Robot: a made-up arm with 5 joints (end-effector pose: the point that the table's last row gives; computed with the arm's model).
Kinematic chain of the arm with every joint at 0, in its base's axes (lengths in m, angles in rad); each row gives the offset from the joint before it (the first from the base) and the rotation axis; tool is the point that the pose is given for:
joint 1: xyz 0 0 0.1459 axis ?
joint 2: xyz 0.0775 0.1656 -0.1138 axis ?
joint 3: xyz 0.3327 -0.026 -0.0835 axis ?
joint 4: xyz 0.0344 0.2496 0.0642 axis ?
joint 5: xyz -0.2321 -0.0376 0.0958 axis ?
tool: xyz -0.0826 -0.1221 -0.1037
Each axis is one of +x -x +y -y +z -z.
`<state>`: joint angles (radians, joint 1 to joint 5).
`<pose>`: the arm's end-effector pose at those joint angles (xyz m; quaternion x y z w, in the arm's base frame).
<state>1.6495 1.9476 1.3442 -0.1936 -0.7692</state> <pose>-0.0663 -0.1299 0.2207 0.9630 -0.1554 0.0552 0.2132</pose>
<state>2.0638 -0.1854 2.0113 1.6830 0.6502</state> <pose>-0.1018 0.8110 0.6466 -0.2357 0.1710 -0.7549 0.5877</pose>
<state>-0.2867 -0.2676 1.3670 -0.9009 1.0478</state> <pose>0.5691 0.1732 -0.1689 -0.0559 0.3966 0.6855 0.6080</pose>
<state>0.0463 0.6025 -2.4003 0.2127 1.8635</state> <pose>0.4964 0.1284 -0.4544 -0.3555 -0.4313 -0.8281 0.0435</pose>
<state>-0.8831 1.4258 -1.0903 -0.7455 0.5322</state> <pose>-0.1668 -0.0372 0.0449 -0.7366 0.1377 -0.0266 0.6617</pose>
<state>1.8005 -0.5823 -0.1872 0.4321 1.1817</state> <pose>0.0402 0.3085 0.0992 -0.3332 -0.7338 -0.3935 0.4423</pose>
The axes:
joint 1: -y
joint 2: -z
joint 3: +y
joint 4: -z
joint 5: -x

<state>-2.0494 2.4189 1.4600 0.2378 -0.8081</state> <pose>0.0658 -0.2229 0.0914 0.3529 0.0587 0.9332 0.0344</pose>
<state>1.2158 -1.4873 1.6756 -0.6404 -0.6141</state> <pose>0.0720 0.5176 0.2619 -0.3599 0.4457 0.1794 0.7998</pose>
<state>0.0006 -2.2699 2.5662 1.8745 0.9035</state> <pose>-0.6800 0.1622 -0.1815 0.8779 0.4390 0.1513 0.1169</pose>
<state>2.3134 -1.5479 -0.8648 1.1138 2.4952</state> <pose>0.3426 0.1999 -0.1189 -0.2567 -0.6985 -0.6644 0.0699</pose>
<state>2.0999 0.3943 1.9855 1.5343 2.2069</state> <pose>-0.1780 0.4166 1.0502 -0.6103 0.5858 -0.2052 0.4922</pose>
